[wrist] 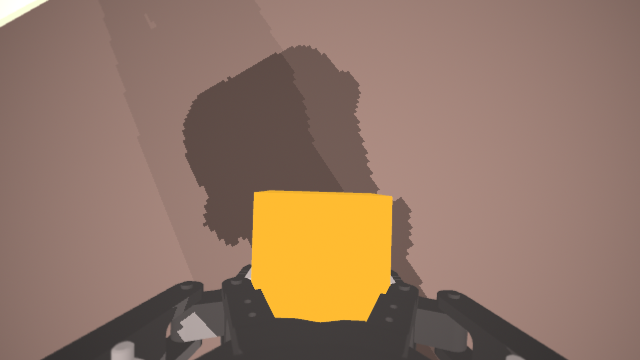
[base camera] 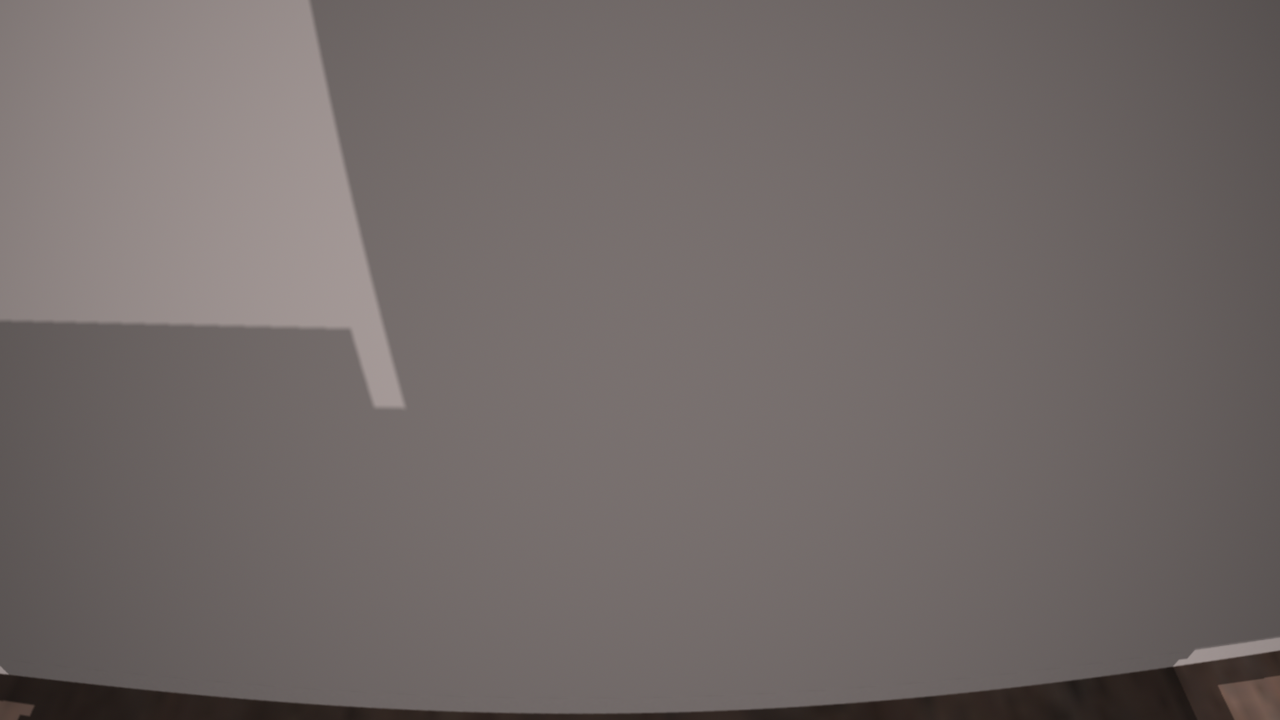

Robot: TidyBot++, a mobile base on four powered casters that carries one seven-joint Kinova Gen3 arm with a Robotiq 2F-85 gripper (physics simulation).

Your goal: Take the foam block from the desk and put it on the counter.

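Places are measured from the arm's base along level axes (x ahead, y left, z up), in centimetres.
Pixels of known places: gripper, fingertip midpoint: [wrist: 319,274].
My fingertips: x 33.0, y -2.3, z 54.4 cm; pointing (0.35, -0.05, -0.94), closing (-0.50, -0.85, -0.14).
Behind a point stands the place of what it marks.
The foam block [wrist: 322,235] {x 34.1, y -3.8, z 59.5 cm} is a plain yellow-orange block in the lower middle of the wrist view. My gripper [wrist: 319,274] {x 33.0, y -2.3, z 54.4 cm} is shut on it, with one dark finger on each side. The block is held above a flat pinkish-brown surface [wrist: 510,150] {x 34.0, y -18.3, z 51.3 cm}, and a dark shadow of the gripper and block falls on that surface. I cannot tell from the frames whether this surface is the counter or the desk. The gripper and the block do not show in the base camera view.
A large plain grey panel [base camera: 716,358] {x 18.9, y -1.0, z -12.5 cm} fills most of the base camera view, with a paler lit patch at the upper left. A dark wooden floor strip [base camera: 572,717] shows along the bottom. A bright pale area [wrist: 15,9] {x 80.6, y 17.7, z 49.8 cm} is at the top left corner of the wrist view.
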